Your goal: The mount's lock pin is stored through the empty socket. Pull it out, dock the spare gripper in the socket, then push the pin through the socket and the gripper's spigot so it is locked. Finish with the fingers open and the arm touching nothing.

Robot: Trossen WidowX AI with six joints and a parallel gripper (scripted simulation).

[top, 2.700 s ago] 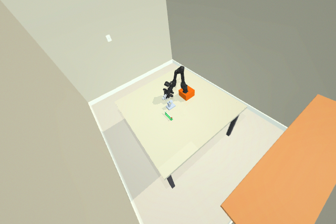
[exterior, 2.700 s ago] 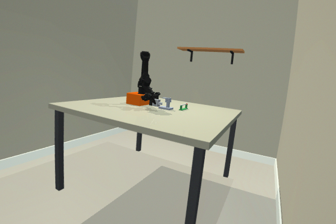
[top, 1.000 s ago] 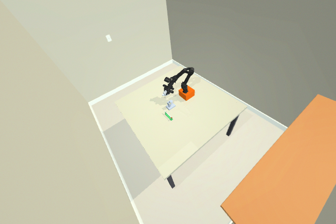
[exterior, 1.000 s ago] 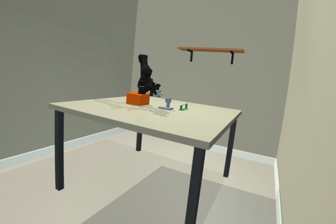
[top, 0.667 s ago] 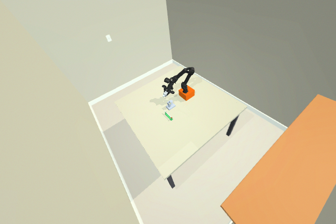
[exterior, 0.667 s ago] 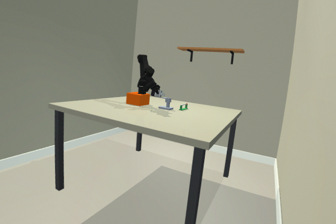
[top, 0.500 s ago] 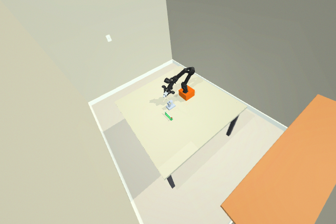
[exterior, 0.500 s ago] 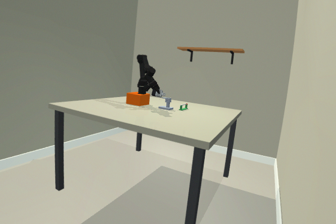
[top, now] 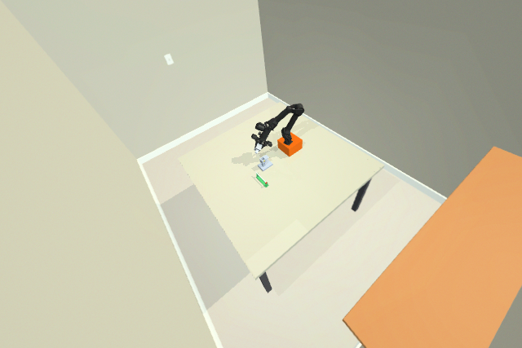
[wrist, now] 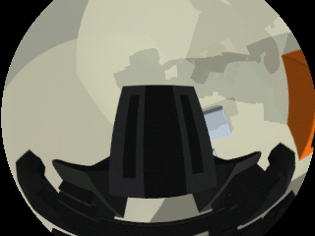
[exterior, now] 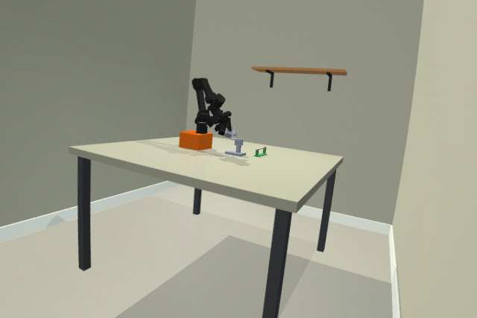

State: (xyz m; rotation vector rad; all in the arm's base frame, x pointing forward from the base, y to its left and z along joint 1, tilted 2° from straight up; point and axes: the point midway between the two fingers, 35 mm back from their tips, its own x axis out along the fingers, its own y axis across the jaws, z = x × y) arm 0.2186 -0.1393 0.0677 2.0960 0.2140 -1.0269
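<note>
The grey mount is 3 cm ahead of my gripper tip, 9 cm to the left of it and 9 cm below it. Also, from my gripper tip: spare gripper: 1 cm behind, 1 cm above.
</note>
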